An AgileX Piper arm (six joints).
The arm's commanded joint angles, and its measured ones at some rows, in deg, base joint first. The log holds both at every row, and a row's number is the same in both.
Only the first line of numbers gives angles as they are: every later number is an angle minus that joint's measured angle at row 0.
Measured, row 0: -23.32 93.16 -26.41 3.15 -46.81 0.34
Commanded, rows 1 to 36: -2.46 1.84 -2.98 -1.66 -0.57 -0.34; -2.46 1.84 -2.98 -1.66 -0.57 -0.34; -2.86 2.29 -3.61 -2.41 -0.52 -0.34; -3.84 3.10 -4.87 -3.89 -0.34 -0.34; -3.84 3.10 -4.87 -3.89 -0.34 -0.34; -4.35 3.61 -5.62 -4.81 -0.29 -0.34; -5.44 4.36 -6.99 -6.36 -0.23 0.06; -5.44 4.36 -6.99 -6.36 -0.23 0.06; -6.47 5.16 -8.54 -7.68 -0.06 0.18; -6.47 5.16 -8.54 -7.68 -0.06 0.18; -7.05 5.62 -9.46 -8.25 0.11 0.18; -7.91 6.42 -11.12 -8.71 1.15 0.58; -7.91 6.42 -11.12 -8.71 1.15 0.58; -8.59 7.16 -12.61 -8.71 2.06 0.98; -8.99 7.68 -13.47 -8.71 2.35 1.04; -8.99 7.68 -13.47 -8.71 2.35 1.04; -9.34 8.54 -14.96 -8.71 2.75 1.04; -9.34 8.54 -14.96 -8.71 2.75 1.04; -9.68 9.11 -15.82 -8.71 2.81 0.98; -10.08 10.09 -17.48 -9.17 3.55 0.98; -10.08 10.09 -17.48 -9.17 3.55 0.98; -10.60 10.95 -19.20 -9.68 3.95 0.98; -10.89 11.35 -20.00 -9.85 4.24 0.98; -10.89 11.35 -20.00 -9.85 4.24 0.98; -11.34 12.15 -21.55 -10.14 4.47 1.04; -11.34 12.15 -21.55 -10.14 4.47 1.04; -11.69 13.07 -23.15 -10.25 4.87 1.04; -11.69 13.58 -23.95 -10.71 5.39 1.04; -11.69 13.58 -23.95 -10.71 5.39 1.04; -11.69 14.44 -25.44 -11.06 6.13 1.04; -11.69 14.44 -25.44 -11.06 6.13 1.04; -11.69 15.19 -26.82 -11.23 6.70 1.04; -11.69 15.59 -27.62 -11.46 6.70 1.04; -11.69 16.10 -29.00 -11.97 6.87 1.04; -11.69 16.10 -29.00 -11.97 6.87 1.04; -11.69 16.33 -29.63 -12.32 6.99 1.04
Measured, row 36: -12.09 15.76 -26.93 -9.74 7.96 1.04
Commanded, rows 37 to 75: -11.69 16.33 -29.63 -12.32 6.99 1.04; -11.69 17.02 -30.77 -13.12 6.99 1.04; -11.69 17.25 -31.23 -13.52 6.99 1.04; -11.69 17.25 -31.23 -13.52 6.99 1.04; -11.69 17.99 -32.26 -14.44 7.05 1.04; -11.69 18.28 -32.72 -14.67 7.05 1.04; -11.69 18.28 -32.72 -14.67 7.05 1.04; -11.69 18.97 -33.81 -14.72 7.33 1.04; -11.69 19.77 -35.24 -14.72 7.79 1.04; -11.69 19.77 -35.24 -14.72 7.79 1.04; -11.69 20.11 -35.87 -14.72 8.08 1.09; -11.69 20.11 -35.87 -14.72 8.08 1.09; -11.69 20.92 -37.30 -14.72 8.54 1.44; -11.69 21.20 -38.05 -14.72 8.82 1.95; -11.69 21.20 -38.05 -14.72 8.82 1.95; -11.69 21.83 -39.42 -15.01 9.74 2.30; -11.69 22.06 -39.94 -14.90 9.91 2.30; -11.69 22.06 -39.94 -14.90 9.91 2.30; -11.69 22.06 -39.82 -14.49 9.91 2.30; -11.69 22.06 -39.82 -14.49 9.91 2.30; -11.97 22.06 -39.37 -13.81 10.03 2.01; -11.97 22.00 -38.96 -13.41 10.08 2.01; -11.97 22.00 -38.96 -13.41 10.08 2.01; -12.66 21.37 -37.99 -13.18 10.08 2.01; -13.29 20.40 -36.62 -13.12 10.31 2.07; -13.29 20.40 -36.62 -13.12 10.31 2.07; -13.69 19.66 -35.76 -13.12 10.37 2.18; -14.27 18.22 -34.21 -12.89 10.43 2.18; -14.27 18.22 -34.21 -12.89 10.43 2.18; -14.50 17.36 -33.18 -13.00 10.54 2.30; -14.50 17.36 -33.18 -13.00 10.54 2.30; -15.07 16.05 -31.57 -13.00 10.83 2.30; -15.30 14.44 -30.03 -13.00 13.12 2.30; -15.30 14.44 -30.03 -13.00 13.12 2.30; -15.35 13.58 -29.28 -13.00 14.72 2.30; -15.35 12.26 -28.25 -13.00 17.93 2.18; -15.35 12.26 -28.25 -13.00 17.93 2.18; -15.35 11.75 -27.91 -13.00 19.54 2.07; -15.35 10.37 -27.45 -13.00 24.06 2.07
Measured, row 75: -15.01 12.49 -28.14 -12.55 18.51 2.41
